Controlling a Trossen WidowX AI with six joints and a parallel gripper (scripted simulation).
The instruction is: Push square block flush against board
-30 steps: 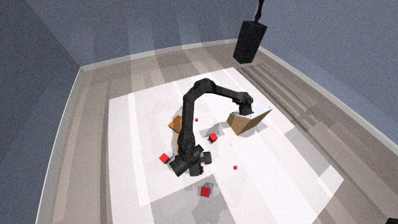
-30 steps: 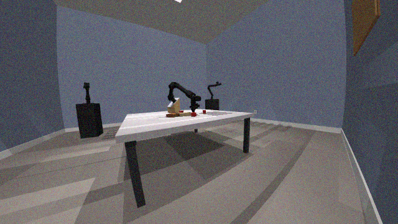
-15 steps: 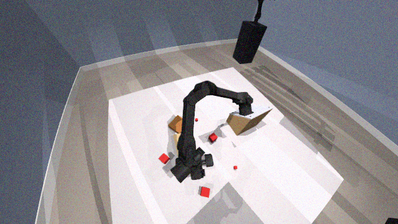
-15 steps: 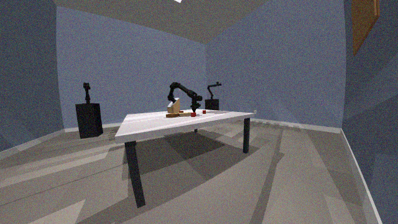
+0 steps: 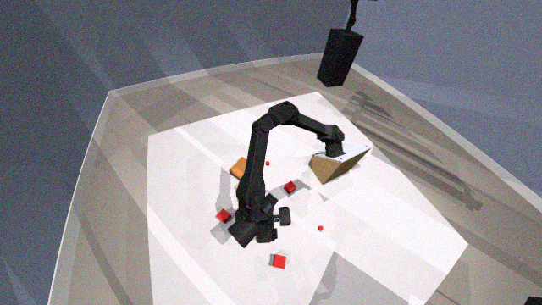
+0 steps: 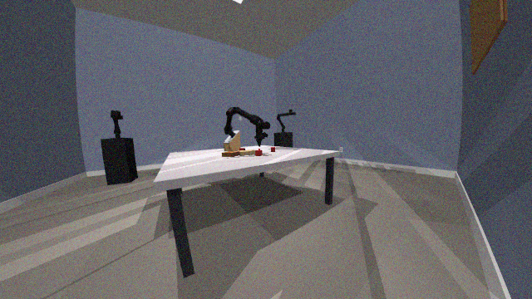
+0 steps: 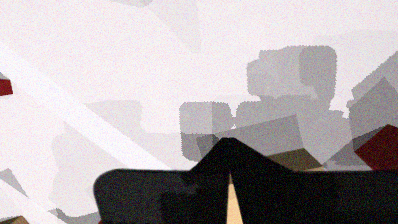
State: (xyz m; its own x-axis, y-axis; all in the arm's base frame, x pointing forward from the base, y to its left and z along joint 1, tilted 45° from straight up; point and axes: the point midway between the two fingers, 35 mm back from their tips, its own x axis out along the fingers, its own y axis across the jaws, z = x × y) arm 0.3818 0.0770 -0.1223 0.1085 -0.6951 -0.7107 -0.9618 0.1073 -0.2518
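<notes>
Now: gripper tip 20 mm short of the tan board, 130 mm to the left of it and 40 mm above it. Round my gripper tip: square block: 20 mm ahead, 270 mm to the right, 40 mm below.
</notes>
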